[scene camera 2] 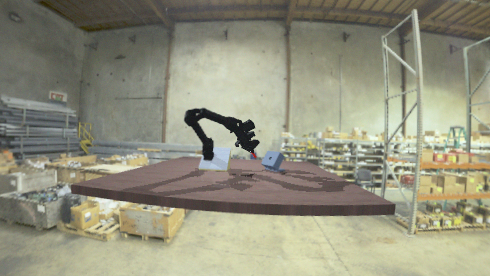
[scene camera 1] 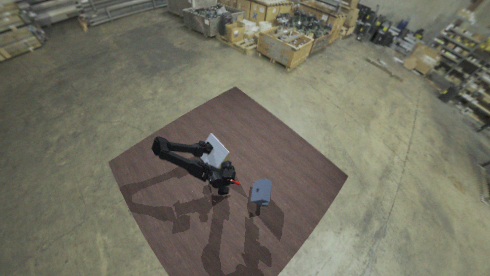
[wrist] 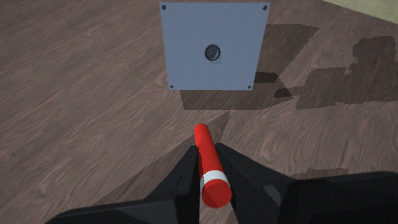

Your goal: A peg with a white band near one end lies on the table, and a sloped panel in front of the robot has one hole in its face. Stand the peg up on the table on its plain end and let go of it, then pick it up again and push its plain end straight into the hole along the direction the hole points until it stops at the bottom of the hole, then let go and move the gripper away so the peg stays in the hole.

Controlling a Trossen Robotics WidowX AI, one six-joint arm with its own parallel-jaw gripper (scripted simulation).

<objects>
my gripper: holds a peg (wrist: 215,189)
</objects>
